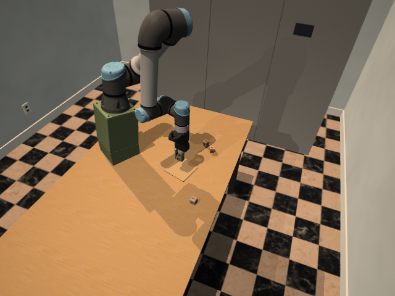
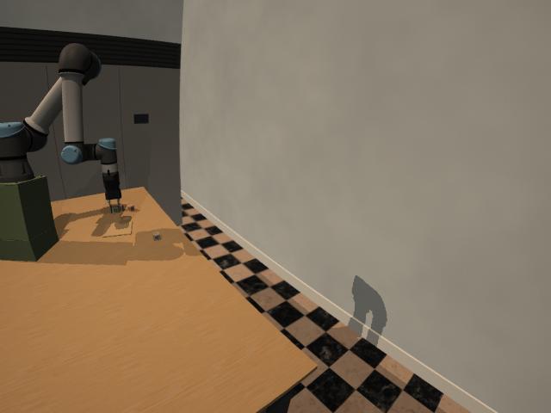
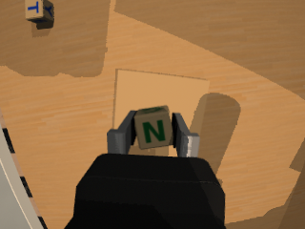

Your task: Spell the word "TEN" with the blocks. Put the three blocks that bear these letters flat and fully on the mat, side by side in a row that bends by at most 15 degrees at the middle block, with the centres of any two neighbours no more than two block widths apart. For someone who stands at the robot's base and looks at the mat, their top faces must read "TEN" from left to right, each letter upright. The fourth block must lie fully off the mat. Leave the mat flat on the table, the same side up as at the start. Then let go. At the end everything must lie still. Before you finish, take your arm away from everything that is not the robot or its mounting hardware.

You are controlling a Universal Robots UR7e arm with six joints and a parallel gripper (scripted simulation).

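My hand is 120 mm above the mat and 20 mm to the right of it.
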